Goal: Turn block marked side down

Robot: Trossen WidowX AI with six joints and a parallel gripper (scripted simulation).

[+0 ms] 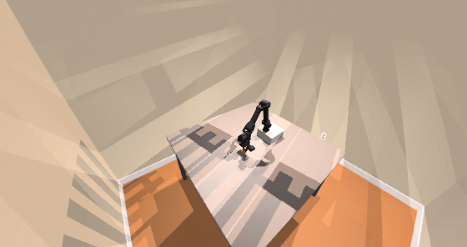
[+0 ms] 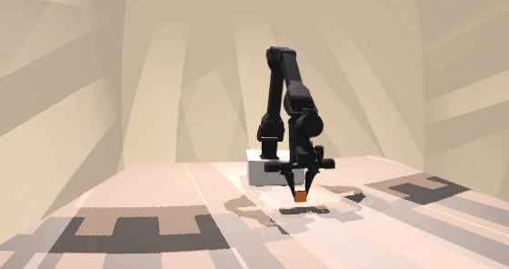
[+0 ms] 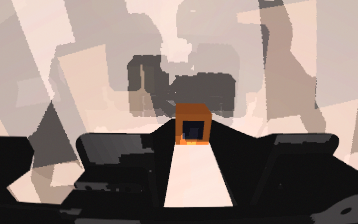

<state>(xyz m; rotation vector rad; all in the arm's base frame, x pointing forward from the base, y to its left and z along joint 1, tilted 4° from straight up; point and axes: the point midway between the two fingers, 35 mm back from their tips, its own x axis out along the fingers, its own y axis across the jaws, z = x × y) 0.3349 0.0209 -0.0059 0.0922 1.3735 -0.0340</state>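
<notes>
My gripper tip is now 1 cm below the orange block.
</notes>
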